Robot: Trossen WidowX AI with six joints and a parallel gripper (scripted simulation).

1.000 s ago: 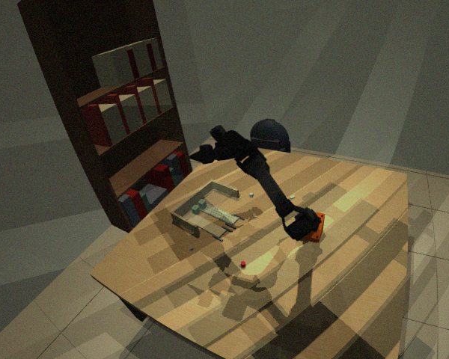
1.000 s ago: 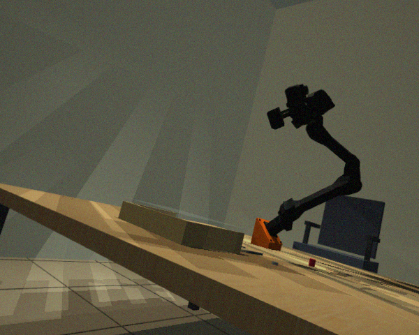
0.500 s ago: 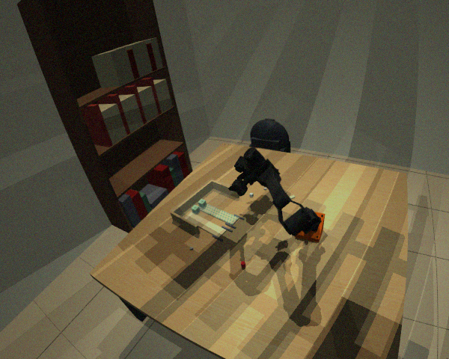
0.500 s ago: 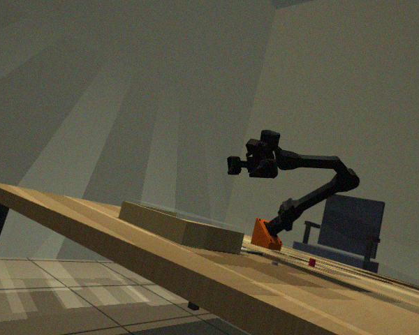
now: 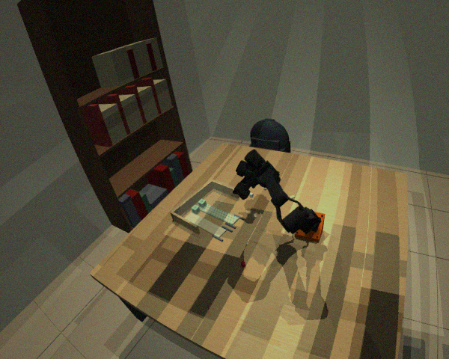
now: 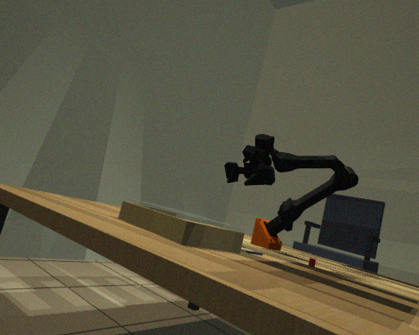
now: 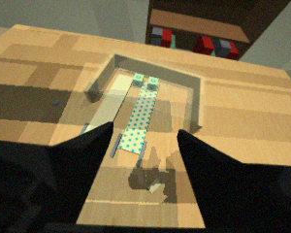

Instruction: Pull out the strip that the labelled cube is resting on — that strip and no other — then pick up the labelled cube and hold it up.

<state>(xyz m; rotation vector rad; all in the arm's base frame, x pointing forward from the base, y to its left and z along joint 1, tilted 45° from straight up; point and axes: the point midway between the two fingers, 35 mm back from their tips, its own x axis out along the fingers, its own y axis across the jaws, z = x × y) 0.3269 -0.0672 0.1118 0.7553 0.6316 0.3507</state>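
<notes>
Right now my gripper tip is 190 mm above the plain strip, 150 mm short of it and 100 mm to the right of it. Round my gripper tip: small red cube (240 mm to the left, 190 mm below, 150 mm behind).
</notes>
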